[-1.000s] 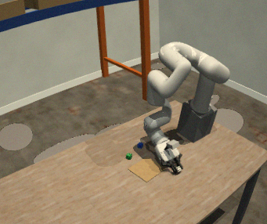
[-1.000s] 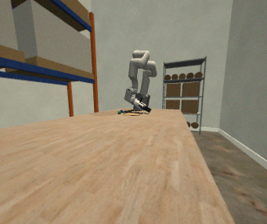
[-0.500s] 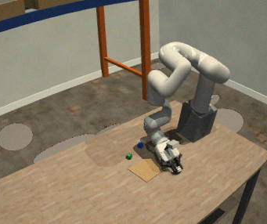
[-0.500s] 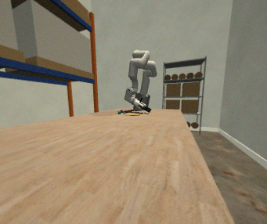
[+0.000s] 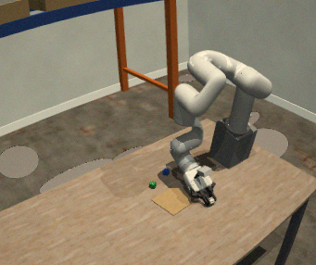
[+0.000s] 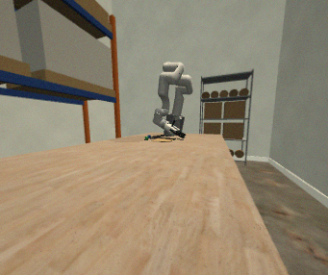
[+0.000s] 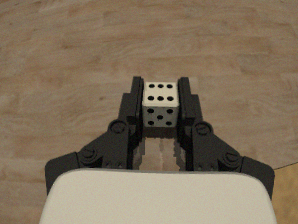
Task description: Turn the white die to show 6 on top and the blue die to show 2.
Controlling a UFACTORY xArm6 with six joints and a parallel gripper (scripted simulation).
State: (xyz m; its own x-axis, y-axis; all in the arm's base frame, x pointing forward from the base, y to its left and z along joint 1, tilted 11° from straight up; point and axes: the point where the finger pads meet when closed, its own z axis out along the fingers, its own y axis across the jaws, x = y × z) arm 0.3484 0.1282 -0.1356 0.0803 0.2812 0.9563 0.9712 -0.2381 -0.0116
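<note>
Right now the tan mat is 140 mm to the right of my hand, 80 mm ahead of it and 30 mm below it. Also, from my hand: blue die: 290 mm to the right, 40 mm behind, 20 mm below; then green die: 270 mm to the right, 70 mm ahead, 20 mm below; then white die: 10 mm to the left, 10 mm below.
</note>
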